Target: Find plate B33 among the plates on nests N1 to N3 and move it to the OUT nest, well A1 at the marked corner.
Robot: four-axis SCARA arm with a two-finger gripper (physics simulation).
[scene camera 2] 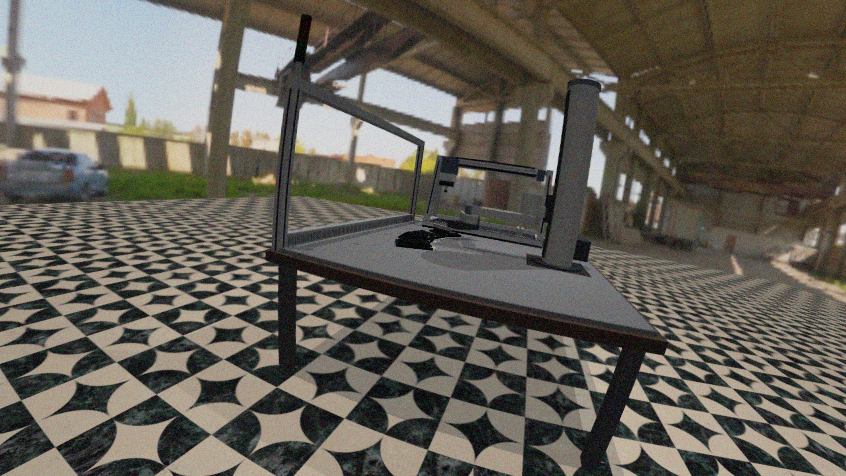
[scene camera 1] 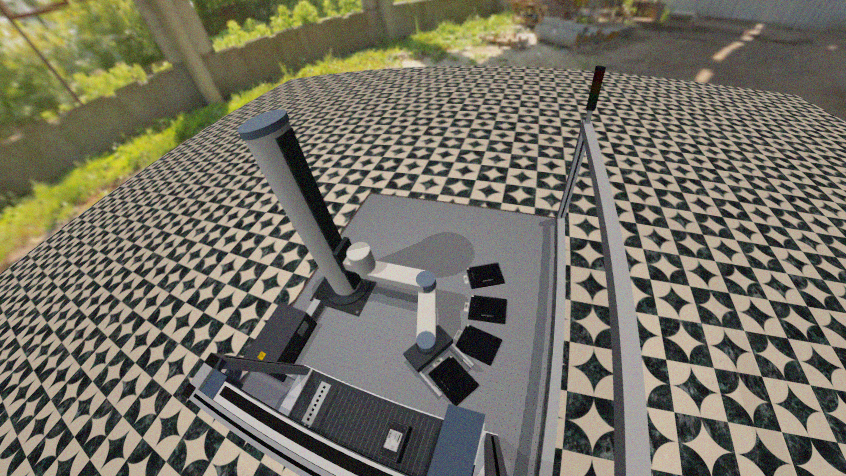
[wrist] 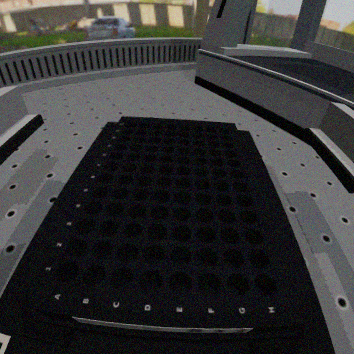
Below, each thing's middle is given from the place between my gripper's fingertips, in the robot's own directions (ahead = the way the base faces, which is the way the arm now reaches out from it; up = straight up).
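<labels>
The black well plate (wrist: 169, 237) has my hand 3 cm above it, 2 cm past it and 1 cm to the right of it. The black N3 nest (wrist: 25, 271) is 4 cm below my hand, 2 cm behind it and 1 cm to the left of it. Then there is the OUT nest (scene camera 1: 474, 342), which is 18 cm to the left of my hand, 3 cm ahead of it and 4 cm below it. Going by their middles, of the things named here the OUT nest is the farthest from my hand.
</labels>
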